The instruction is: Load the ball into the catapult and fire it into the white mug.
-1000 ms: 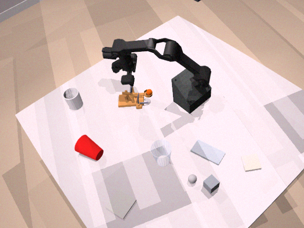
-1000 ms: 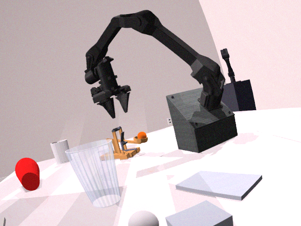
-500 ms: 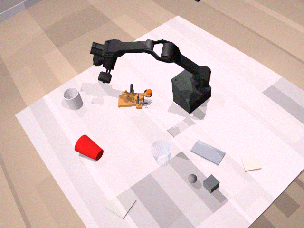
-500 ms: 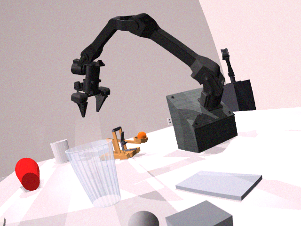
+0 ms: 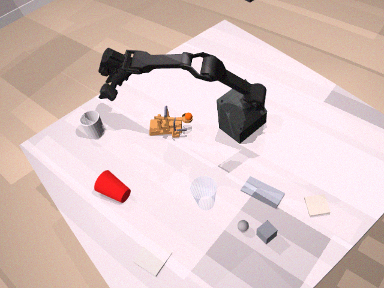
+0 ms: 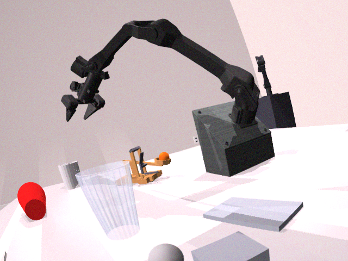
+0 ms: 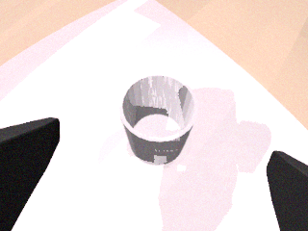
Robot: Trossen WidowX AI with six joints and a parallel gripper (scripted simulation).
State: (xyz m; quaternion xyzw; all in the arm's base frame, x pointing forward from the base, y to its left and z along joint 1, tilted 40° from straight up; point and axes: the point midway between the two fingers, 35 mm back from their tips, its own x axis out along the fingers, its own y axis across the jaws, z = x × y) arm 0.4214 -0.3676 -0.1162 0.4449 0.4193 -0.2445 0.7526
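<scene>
Right now my gripper tip is 24 cm past the orange ball, 21 cm to the right of it and 19 cm above it. Round my gripper tip: wooden catapult 18 cm behind, 18 cm to the left, 20 cm below; white mug 8 cm ahead, 7 cm to the right, 23 cm below; clear ribbed cup 4 cm behind, 54 cm to the left, 22 cm below.
</scene>
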